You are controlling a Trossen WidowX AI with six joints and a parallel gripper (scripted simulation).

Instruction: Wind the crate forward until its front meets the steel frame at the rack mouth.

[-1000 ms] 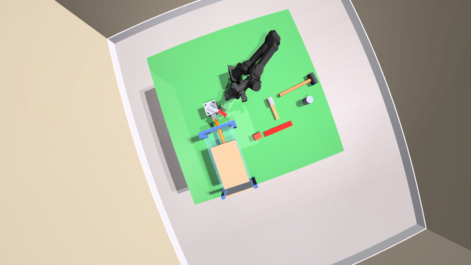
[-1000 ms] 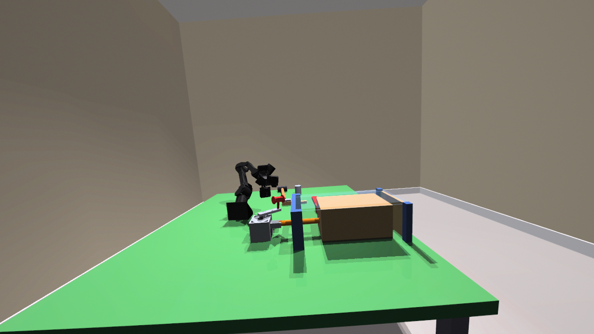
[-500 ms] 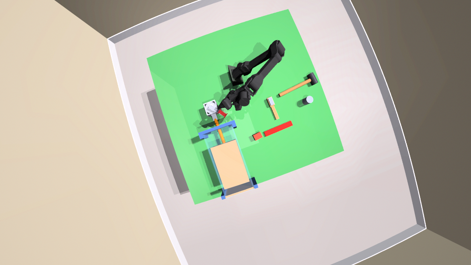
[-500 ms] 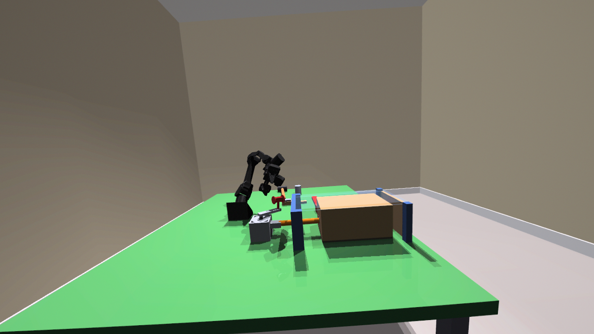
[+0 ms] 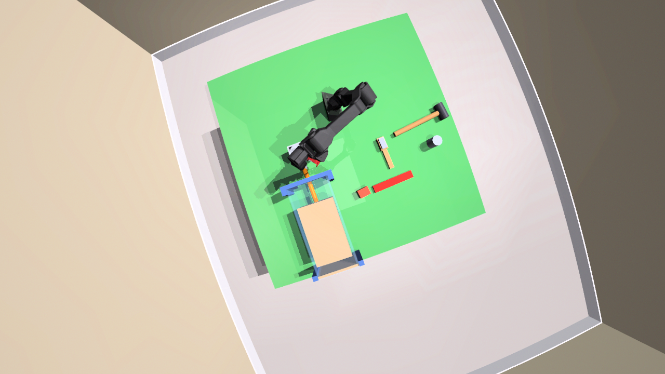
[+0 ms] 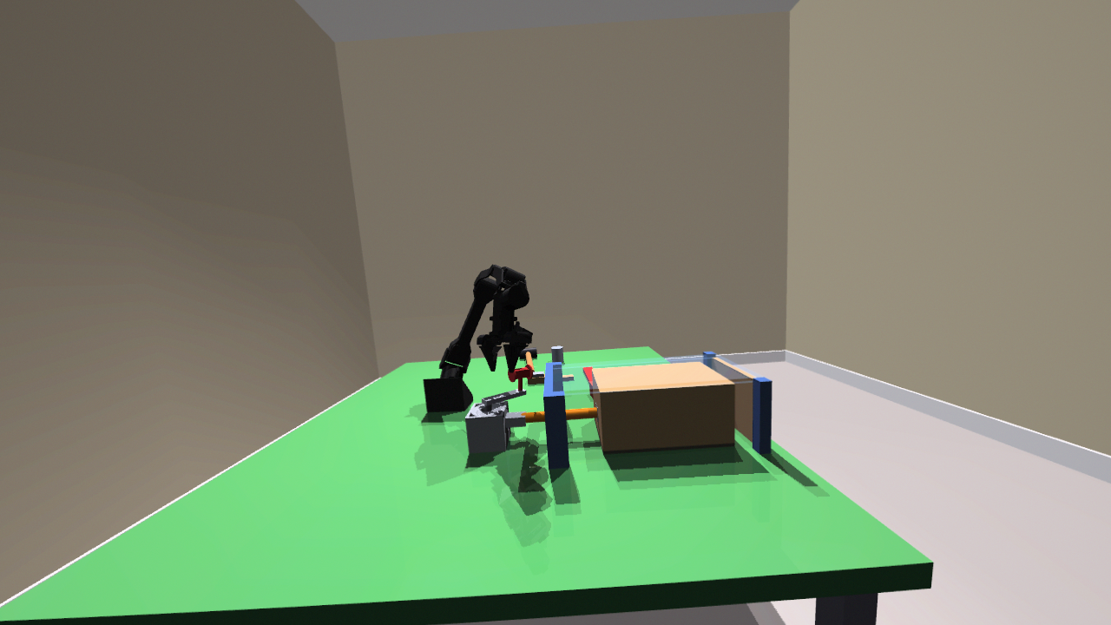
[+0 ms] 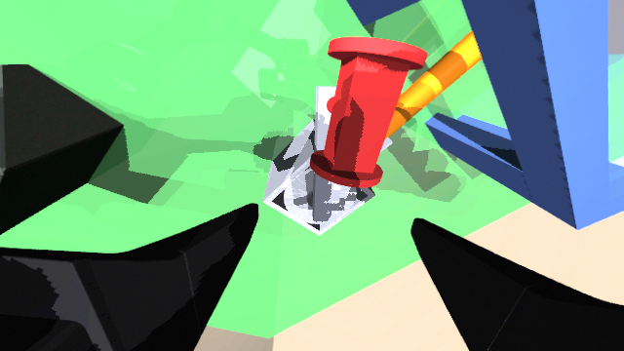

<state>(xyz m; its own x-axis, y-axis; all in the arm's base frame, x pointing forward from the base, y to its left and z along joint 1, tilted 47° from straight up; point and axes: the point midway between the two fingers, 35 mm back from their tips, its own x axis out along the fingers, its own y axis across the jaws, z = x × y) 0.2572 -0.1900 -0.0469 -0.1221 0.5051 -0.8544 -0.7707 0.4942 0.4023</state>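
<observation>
The winch handle lies 60 mm below my gripper tip and 10 mm ahead of it. Round my gripper tip: blue steel frame 130 mm ahead, 60 mm below, 20 mm to the right; then winch 140 mm below, 60 mm to the right, 40 mm behind; then red knob 40 mm ahead, 30 mm to the left, 30 mm below.
</observation>
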